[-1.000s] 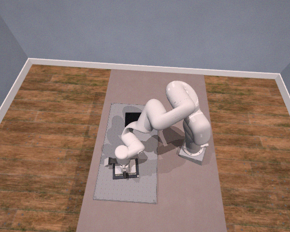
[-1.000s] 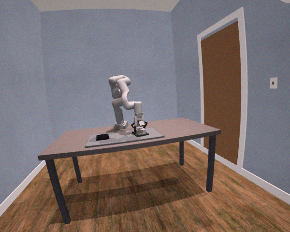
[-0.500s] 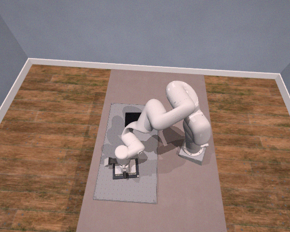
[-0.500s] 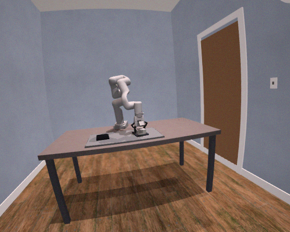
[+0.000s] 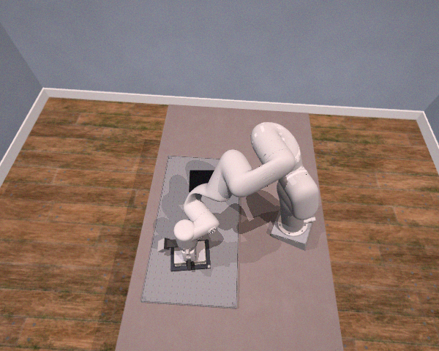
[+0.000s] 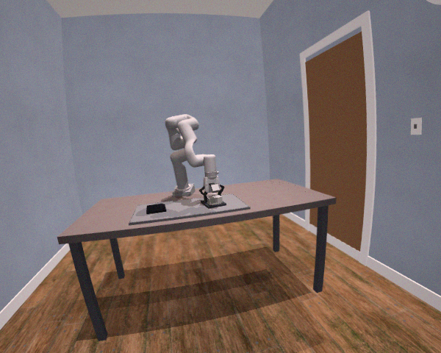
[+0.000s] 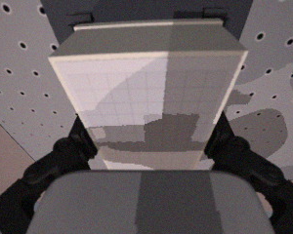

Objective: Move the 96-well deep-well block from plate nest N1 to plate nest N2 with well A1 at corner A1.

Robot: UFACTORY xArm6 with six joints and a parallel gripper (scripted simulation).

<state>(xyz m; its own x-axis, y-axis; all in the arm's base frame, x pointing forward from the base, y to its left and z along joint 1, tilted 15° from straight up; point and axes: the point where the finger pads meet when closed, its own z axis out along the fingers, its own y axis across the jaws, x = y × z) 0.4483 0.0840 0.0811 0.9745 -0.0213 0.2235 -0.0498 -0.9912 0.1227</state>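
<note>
Right now the dark plate nest N1 is 2 cm below my hand. Round my hand: black plate nest N2: 35 cm to the right, 11 cm behind, 2 cm below; white deep-well block: right at my hand.
</note>
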